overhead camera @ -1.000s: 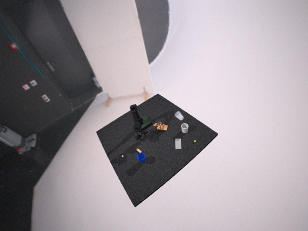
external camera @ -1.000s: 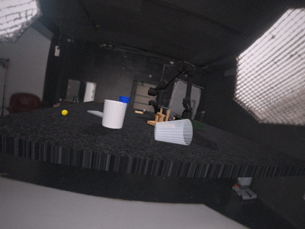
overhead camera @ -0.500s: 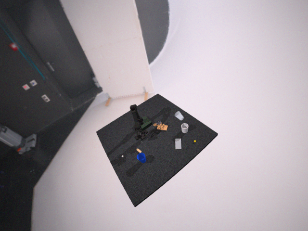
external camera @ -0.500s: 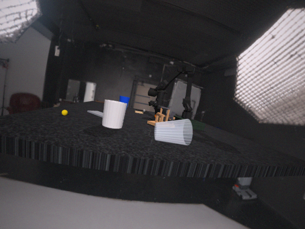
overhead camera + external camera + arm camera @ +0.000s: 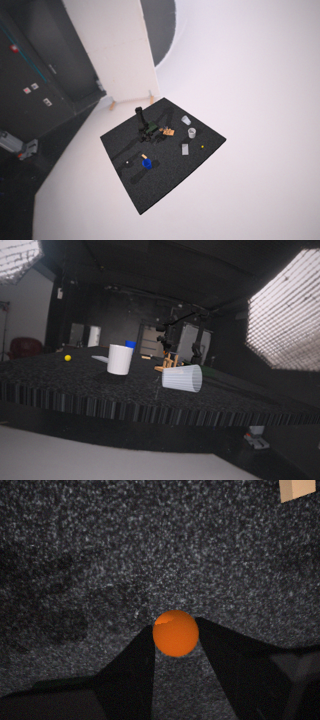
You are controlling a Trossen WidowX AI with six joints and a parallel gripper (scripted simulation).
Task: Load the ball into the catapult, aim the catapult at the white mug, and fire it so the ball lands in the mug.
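Right now the wooden catapult is 3 cm behind my gripper tip, 29 cm to the left of it and 3 cm below it. Round my gripper tip: small wooden block: 13 cm ahead, 14 cm to the right, 7 cm below; then blue cup: 28 cm ahead, 15 cm to the right, 5 cm below; then orange ball: 1 cm above.
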